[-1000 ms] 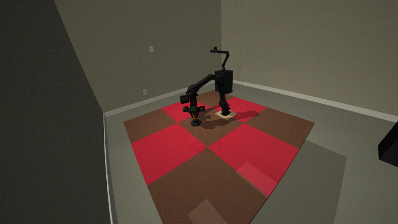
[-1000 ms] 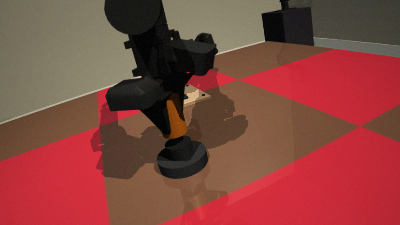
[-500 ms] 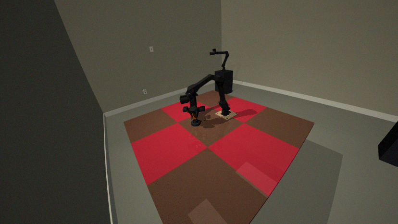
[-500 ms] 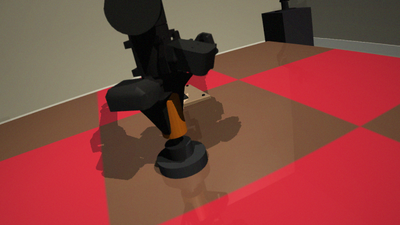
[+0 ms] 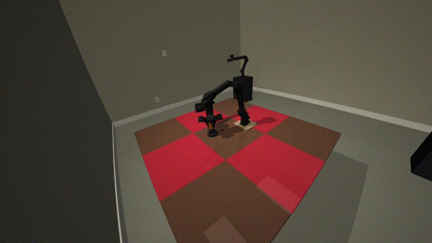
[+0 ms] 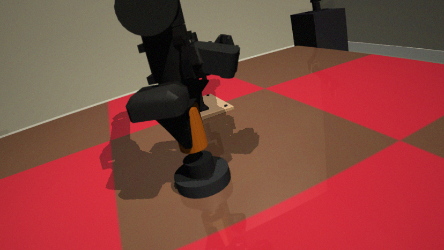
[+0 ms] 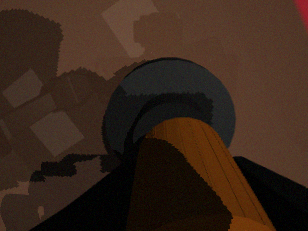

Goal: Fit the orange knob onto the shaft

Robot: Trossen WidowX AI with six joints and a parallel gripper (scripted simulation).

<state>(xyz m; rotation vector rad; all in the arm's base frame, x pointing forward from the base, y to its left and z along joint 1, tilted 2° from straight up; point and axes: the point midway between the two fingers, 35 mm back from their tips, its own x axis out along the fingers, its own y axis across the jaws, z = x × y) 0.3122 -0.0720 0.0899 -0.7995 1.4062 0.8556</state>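
The orange knob lies 20 mm above my gripper tip. Round my gripper tip: dark round pedestal: 40 mm below.
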